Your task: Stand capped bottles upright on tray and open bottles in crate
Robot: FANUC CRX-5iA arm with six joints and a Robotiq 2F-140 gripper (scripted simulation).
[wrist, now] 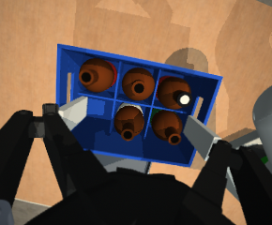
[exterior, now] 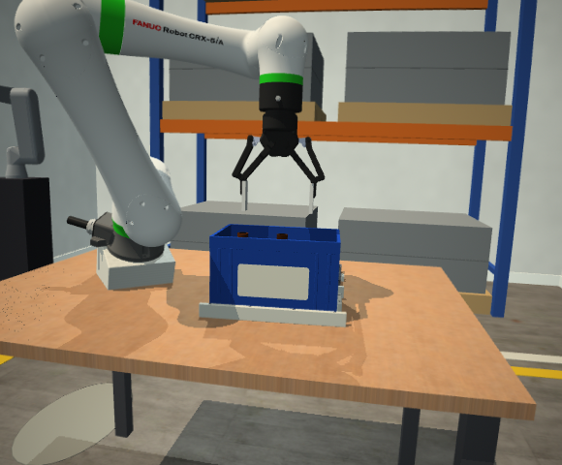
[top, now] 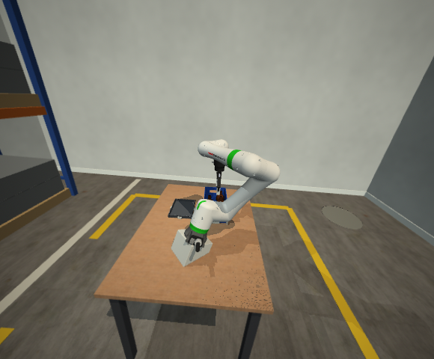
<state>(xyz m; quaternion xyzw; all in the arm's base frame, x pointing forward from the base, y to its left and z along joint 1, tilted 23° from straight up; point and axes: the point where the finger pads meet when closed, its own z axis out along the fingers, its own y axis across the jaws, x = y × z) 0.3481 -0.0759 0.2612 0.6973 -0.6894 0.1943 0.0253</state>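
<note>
Right now the brown capped bottle is 150 mm below my hand, 80 mm behind it and 20 mm to the right of it. From my hand the other things lie so: blue crate: 150 mm below, 20 mm to the left; dark tray: 290 mm to the left, 220 mm below, 40 mm ahead; open bottle: 150 mm below, 60 mm to the left, 10 mm ahead.
</note>
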